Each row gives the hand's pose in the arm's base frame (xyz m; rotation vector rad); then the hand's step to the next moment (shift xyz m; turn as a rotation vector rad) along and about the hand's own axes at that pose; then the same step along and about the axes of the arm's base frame.
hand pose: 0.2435 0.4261 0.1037 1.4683 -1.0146 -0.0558
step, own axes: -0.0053 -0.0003 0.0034 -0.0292 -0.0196 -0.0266
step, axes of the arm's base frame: -0.0051 0.0005 -0.0037 0.0084 0.0347 -0.0258
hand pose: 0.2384 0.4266 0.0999 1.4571 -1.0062 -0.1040
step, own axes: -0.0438 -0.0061 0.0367 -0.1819 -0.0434 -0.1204
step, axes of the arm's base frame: -0.0461 -0.0022 -0.0342 -0.0151 0.1963 -0.1034
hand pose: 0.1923 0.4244 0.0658 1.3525 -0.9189 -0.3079
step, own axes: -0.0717 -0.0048 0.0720 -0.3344 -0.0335 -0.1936
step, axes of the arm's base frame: -0.0951 -0.0030 -0.0361 -0.0619 0.3527 -0.1490
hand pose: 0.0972 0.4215 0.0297 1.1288 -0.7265 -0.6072
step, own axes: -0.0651 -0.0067 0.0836 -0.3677 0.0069 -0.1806
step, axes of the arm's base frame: -0.1061 -0.0016 0.0012 -0.0900 0.3830 -0.1144
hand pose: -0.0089 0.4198 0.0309 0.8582 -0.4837 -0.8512
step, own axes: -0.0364 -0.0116 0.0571 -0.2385 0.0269 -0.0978
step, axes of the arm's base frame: -0.0650 -0.0009 0.0221 -0.0614 0.2478 -0.0447
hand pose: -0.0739 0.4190 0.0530 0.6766 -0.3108 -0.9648
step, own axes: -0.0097 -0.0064 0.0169 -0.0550 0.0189 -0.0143
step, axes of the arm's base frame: -0.0184 -0.0009 0.0091 -0.0102 0.0589 0.0042
